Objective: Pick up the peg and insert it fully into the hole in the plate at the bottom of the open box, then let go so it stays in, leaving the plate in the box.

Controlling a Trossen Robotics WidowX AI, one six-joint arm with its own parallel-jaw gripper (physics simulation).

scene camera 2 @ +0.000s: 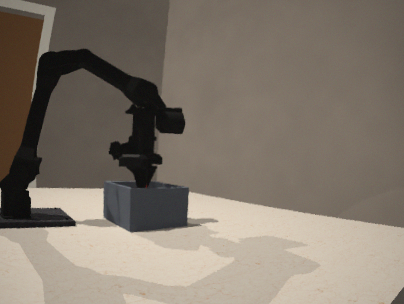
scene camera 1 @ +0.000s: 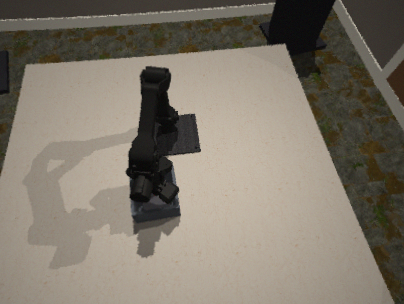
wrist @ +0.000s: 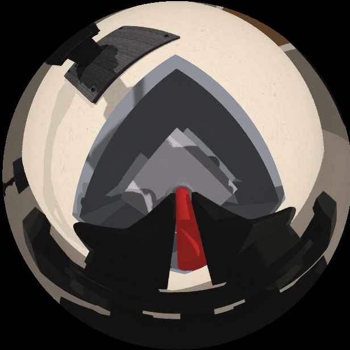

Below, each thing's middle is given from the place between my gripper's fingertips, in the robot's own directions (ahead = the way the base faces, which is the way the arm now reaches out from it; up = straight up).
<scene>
My gripper is now 2 cm above the blue-grey box (scene camera 2: 161,205) and 1 cm to the left of it. The rest, counted from my hand: red peg (wrist: 190,255) (2 cm above); then grey plate (wrist: 178,162) (4 cm below, 1 cm to the right).
</scene>
